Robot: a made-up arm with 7 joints. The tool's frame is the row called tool.
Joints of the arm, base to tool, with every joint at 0 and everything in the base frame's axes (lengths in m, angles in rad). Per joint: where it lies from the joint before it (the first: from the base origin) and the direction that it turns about. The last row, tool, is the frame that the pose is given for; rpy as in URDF.
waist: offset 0.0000 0.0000 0.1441 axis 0 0 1
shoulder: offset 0.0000 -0.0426 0.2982 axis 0 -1 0
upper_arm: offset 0.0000 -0.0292 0.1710 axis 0 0 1
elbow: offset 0.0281 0.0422 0.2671 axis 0 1 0
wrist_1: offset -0.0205 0.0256 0.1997 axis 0 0 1
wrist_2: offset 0.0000 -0.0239 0.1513 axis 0 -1 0
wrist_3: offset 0.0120 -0.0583 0.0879 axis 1 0 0
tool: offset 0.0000 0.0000 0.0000 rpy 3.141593 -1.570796 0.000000
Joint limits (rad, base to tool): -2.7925..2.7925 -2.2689..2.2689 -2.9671..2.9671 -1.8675..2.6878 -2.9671..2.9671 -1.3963..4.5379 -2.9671..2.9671
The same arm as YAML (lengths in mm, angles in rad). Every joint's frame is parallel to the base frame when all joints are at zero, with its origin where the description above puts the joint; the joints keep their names.
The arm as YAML. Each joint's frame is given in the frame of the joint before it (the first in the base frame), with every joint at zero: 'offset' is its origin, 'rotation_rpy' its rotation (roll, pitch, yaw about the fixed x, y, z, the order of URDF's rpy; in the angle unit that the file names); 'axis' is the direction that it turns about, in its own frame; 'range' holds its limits. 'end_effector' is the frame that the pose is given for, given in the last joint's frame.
length_unit: mm
angle_unit: rad
chain:
  - id: waist
    offset: [0.0, 0.0, 144.1]
    rotation_rpy: [0.0, 0.0, 0.0]
    axis: [0.0, 0.0, 1.0]
    range: [-2.7925, 2.7925]
  - id: shoulder
    offset: [0.0, -42.6, 298.2]
    rotation_rpy: [0.0, 0.0, 0.0]
    axis: [0.0, -1.0, 0.0]
    range: [-2.2689, 2.2689]
  - id: upper_arm
    offset: [0.0, -29.2, 171.0]
    rotation_rpy: [0.0, 0.0, 0.0]
    axis: [0.0, 0.0, 1.0]
    range: [-2.9671, 2.9671]
  - id: elbow
    offset: [28.1, 42.2, 267.1]
    rotation_rpy: [0.0, 0.0, 0.0]
    axis: [0.0, 1.0, 0.0]
    range: [-1.8675, 2.6878]
  - id: wrist_1
    offset: [-20.5, 25.6, 199.7]
    rotation_rpy: [0.0, 0.0, 0.0]
    axis: [0.0, 0.0, 1.0]
    range: [-2.9671, 2.9671]
  - id: wrist_2
    offset: [0.0, -23.9, 151.3]
    rotation_rpy: [0.0, 0.0, 0.0]
    axis: [0.0, -1.0, 0.0]
    range: [-1.3963, 4.5379]
  - id: wrist_3
    offset: [12.0, -58.3, 87.9]
    rotation_rpy: [0.0, 0.0, 0.0]
    axis: [1.0, 0.0, 0.0]
    range: [-2.9671, 2.9671]
end_effector:
  offset: [0.0, 0.0, 0.0]
  rotation_rpy: [-3.1416, -1.5708, 0.0]

